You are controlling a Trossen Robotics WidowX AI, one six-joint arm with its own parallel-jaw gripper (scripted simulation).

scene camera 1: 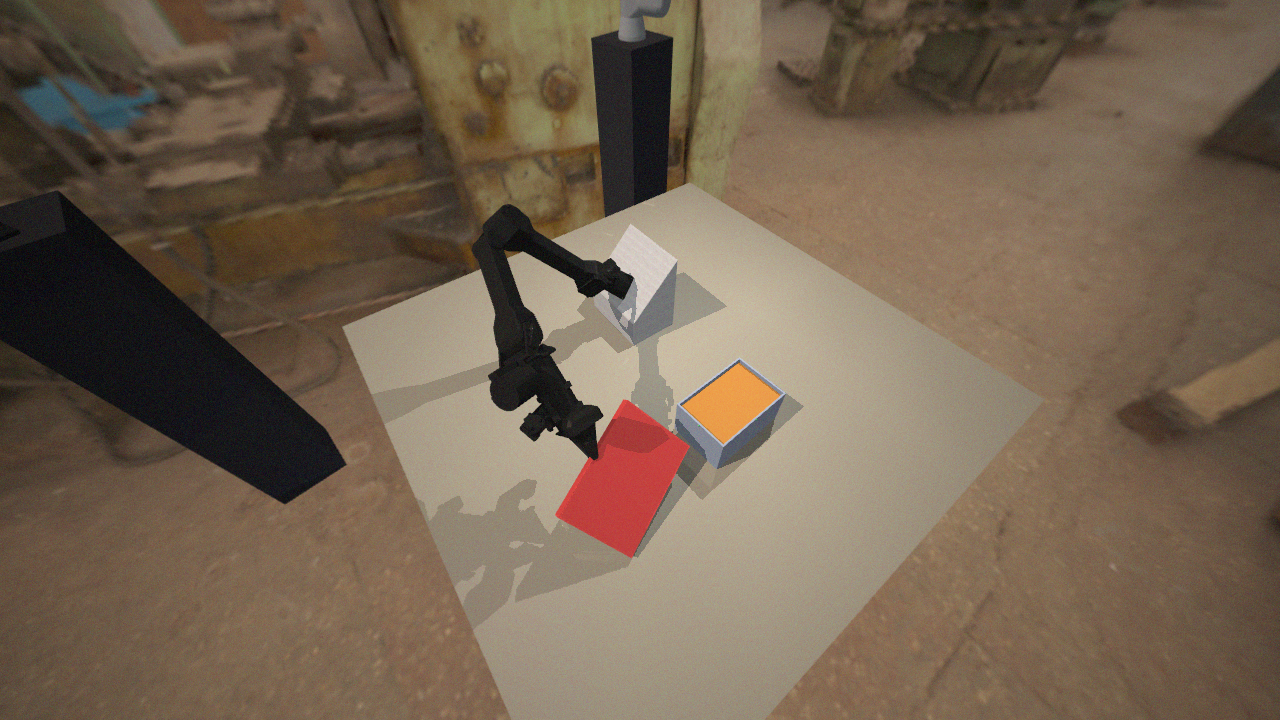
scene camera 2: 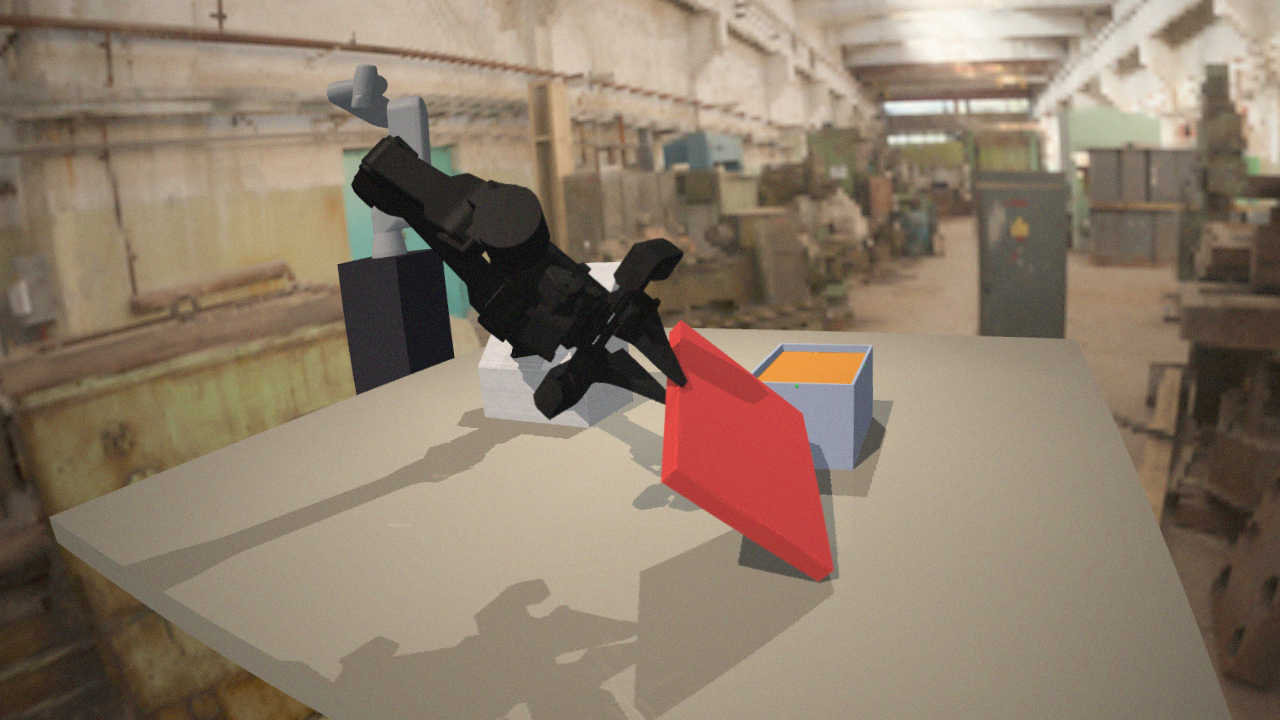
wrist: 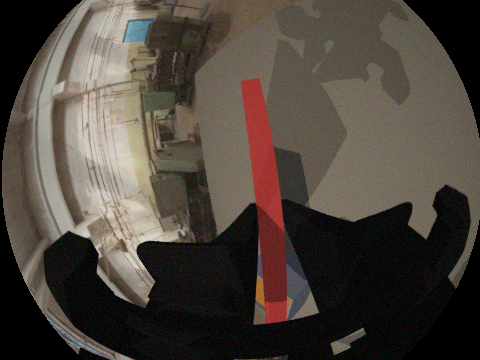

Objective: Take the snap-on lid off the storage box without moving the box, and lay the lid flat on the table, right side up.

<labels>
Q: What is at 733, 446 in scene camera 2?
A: A red lid.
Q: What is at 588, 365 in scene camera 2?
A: My gripper.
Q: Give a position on a red lid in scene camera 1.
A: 614, 498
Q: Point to a red lid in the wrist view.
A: At 270, 221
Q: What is my gripper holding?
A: A red lid.
</labels>
